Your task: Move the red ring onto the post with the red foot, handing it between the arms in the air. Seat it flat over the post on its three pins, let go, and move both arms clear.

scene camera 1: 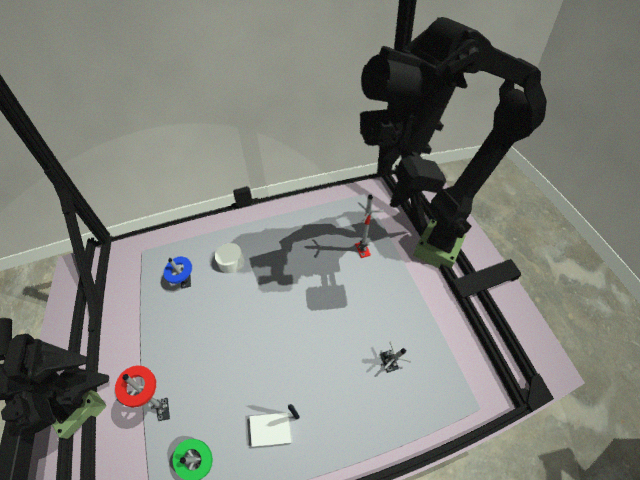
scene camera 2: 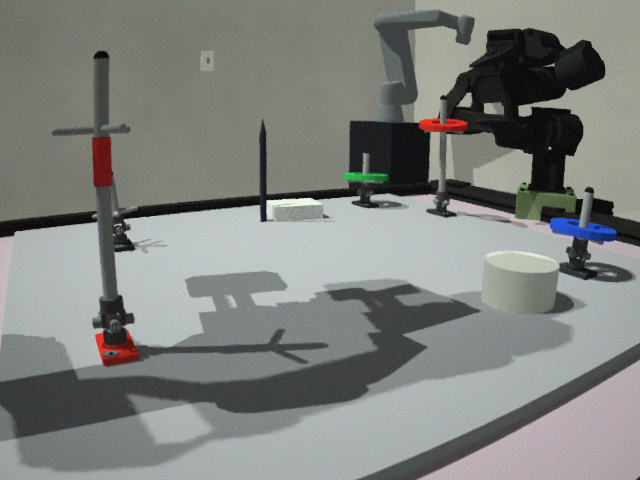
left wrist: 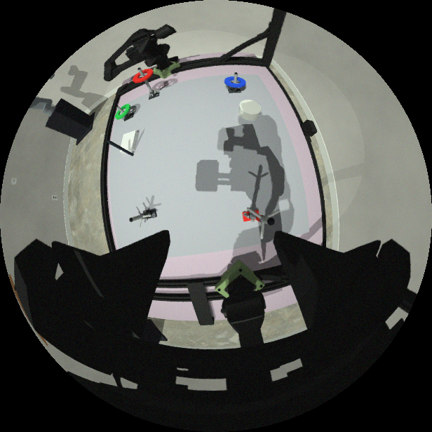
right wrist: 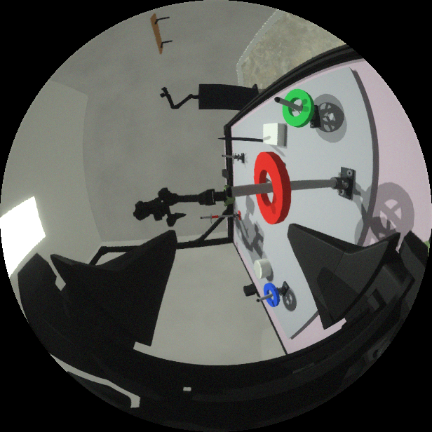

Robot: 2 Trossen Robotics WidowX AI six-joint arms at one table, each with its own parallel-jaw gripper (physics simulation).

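Places are measured from the left arm's base along level axes (x ahead, y left, z up), in millimetres.
Pixels of known places: left gripper, between the fingertips: (scene camera 1: 385, 190); right gripper, between the fingertips: (scene camera 1: 98, 369) (scene camera 2: 473, 94); left arm's base, origin of its link: (scene camera 1: 442, 239); right arm's base, origin of its link: (scene camera 2: 546, 189).
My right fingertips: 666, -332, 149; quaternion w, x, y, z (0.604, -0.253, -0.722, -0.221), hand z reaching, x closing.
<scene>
Ahead of a thing's pixels: the offset from my right fingertips to its top centre, as dx, dy, dz. "*": to the spot under its first point.
The red ring @(-18, +42, -39) (scene camera 1: 150, 383) (scene camera 2: 454, 127) (left wrist: 136, 79) (right wrist: 282, 200) sits flat, high around a tall grey post with a dark foot, at the lower left in scene camera 1. The post with the red foot @(* -547, +178, -85) (scene camera 1: 367, 227) (scene camera 2: 105, 232) (right wrist: 215, 216) stands upright at the upper right in scene camera 1, with a red band and side pins near its top and no ring on it. My right gripper (scene camera 1: 97, 369) (right wrist: 233, 233) is open and empty, beside the red ring and apart from it. My left gripper (left wrist: 223, 237) is open and empty, raised near its own base; its fingertips are hard to make out in scene camera 1.
A blue ring @(-244, -142, -129) (scene camera 1: 188, 267) (scene camera 2: 563, 227) and a green ring @(+21, +169, -130) (scene camera 1: 206, 459) (scene camera 2: 377, 177) sit on short posts. A white cylinder @(-350, -79, -148) (scene camera 1: 228, 258) (scene camera 2: 519, 284), a white block @(-104, +239, -163) (scene camera 1: 270, 429) (scene camera 2: 297, 210), an upright dark spike @(-152, +263, -43) (scene camera 2: 262, 170) and another pinned post @(* -329, +355, -141) (scene camera 1: 390, 360) also stand there.
</scene>
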